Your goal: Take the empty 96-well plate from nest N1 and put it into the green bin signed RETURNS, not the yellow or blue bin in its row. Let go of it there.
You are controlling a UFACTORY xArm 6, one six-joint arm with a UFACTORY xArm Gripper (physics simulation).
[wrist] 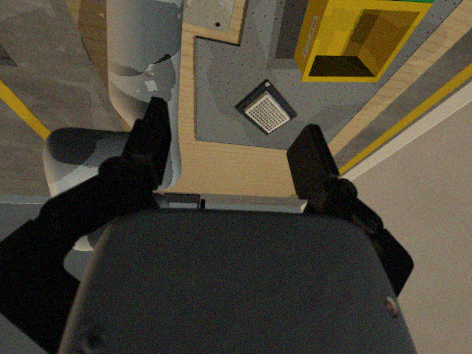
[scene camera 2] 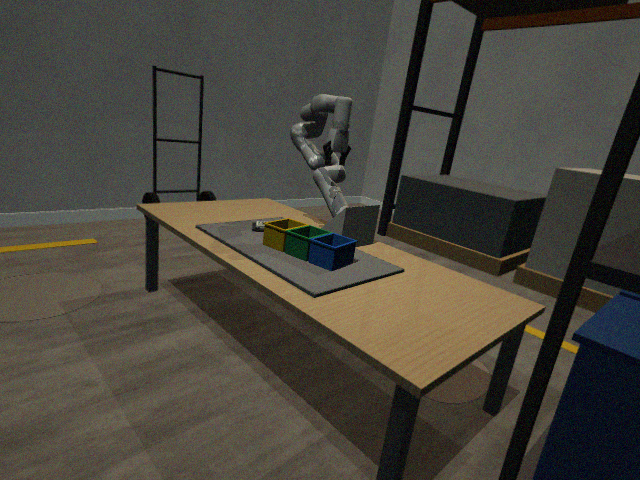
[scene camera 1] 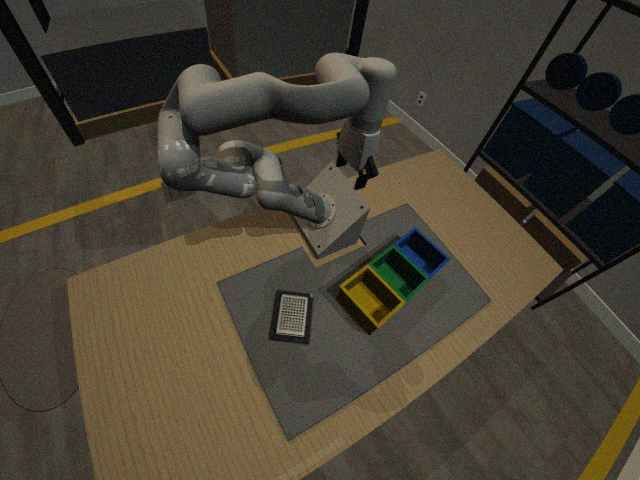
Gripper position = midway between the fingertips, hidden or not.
In view: my gripper (scene camera 1: 350,176), a white 96-well plate (scene camera 1: 292,314) and a dark nest block (scene camera 1: 283,338).
The white 96-well plate also shows in the wrist view (wrist: 264,110). My gripper is seen too in the wrist view (wrist: 237,129).
